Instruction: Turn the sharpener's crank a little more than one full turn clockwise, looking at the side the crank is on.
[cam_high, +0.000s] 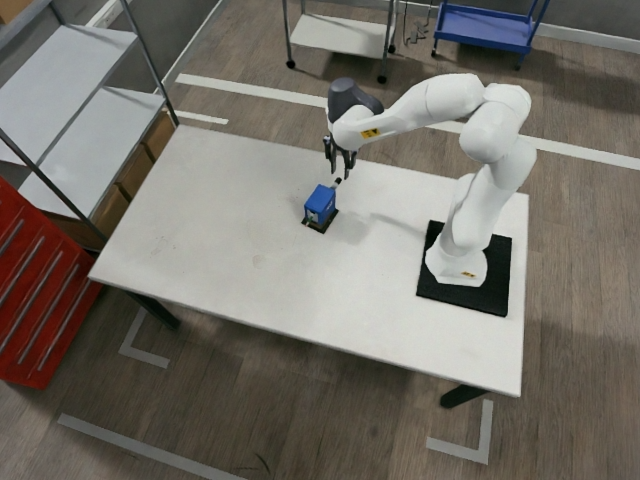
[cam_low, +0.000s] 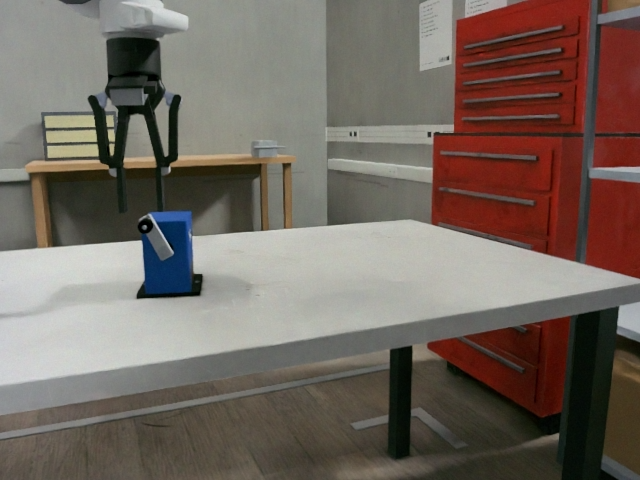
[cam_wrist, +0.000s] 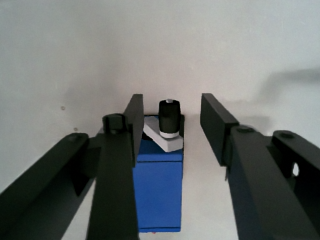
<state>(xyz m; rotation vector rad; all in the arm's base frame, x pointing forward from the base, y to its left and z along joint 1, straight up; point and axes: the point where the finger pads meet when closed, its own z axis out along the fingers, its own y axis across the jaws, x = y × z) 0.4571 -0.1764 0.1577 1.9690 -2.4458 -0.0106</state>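
Now: hand 6 cm above the black knob and 2 cm to the right of it.
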